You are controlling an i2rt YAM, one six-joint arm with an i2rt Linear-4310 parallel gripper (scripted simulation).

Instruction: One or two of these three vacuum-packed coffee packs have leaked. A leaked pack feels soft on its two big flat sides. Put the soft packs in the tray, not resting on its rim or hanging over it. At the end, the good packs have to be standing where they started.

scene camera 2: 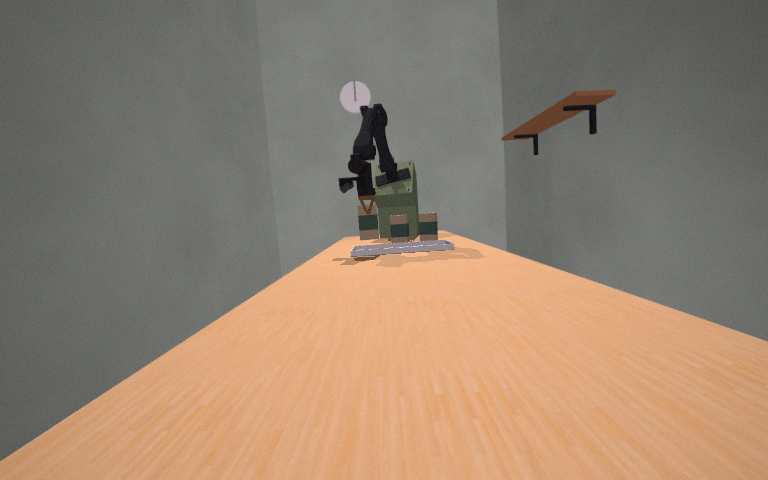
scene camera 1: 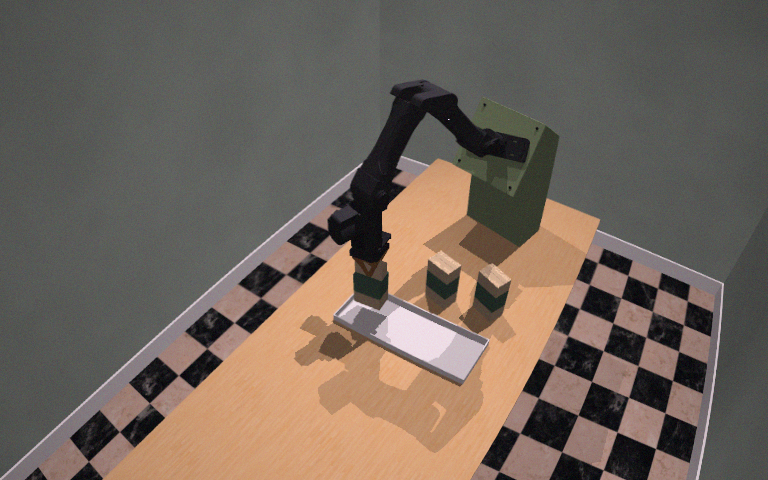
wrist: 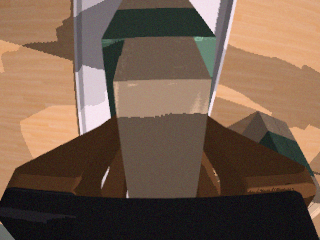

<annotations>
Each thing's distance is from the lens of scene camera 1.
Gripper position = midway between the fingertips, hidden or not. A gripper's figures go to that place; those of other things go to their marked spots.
my gripper (scene camera 1: 371, 272): 128 cm
grey tray (scene camera 1: 431, 338): 133 cm
</annotations>
